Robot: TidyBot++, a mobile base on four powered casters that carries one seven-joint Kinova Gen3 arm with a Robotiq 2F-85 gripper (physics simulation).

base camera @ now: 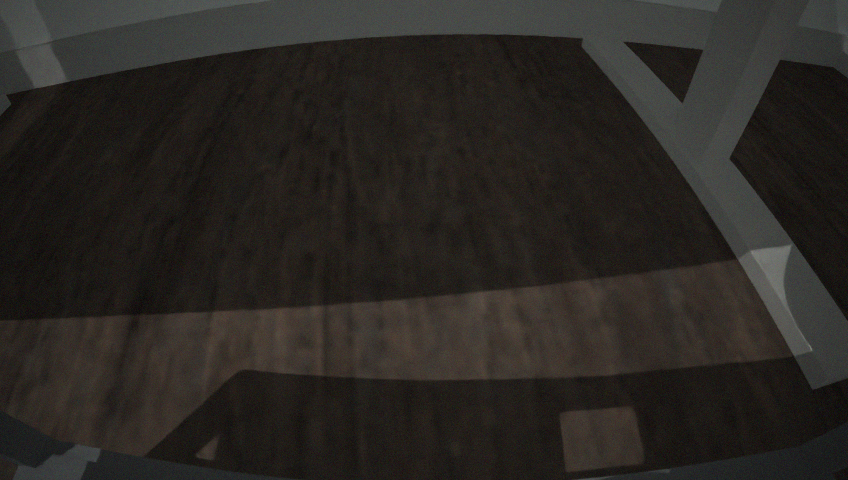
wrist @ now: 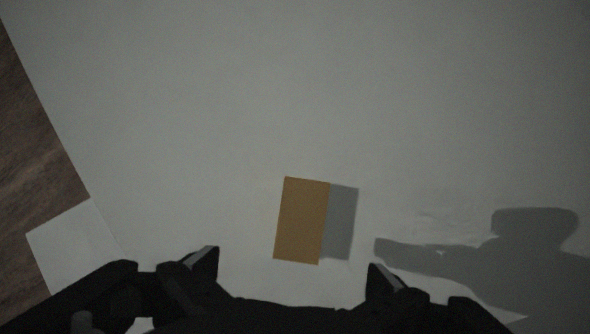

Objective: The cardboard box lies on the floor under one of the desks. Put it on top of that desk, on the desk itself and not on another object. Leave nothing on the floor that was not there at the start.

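Places are measured from the arm's base along level axes (x ahead, y left, z up), in metres.
Where they show: gripper, fingertip midpoint: (wrist: 292, 272).
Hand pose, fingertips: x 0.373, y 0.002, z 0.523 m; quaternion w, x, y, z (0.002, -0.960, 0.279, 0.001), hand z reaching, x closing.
Note:
Things, the pixels of their top centre, and the offset from my fingertips. "spot": a spot on its surface instead. Level surfaces: height alone.
- cardboard box, top centre: (wrist: 301, 221) dx +0.008, dy +0.003, dz -0.139 m
- pale grey desk top, surface height: dz -0.199 m
- floor, surface height: dz -0.919 m
- grey desk leg with a floor bar, surface spot: (base camera: 708, 172) spot: dx +0.143, dy -0.366, dz -0.894 m
The cardboard box (wrist: 301, 220) is a tan block that lies flat on the pale grey desk top (wrist: 260, 100), its shadow falling to its right in the wrist view. My gripper (wrist: 292, 272) is open, its fingers wide apart at the bottom of the wrist view. It is above the desk top, apart from the box, which shows between and beyond the fingertips. The box does not show in the base camera view, where the floor (base camera: 357, 178) under the desk's frame is seen.
A grey desk leg with a floor bar (base camera: 708, 172) stands at the right of the base camera view. A pale wall base (base camera: 357, 17) runs along the back. In the wrist view, the desk's edge and brown floor (wrist: 30, 150) are at the left, with a white flat piece (wrist: 75, 245) at that edge.

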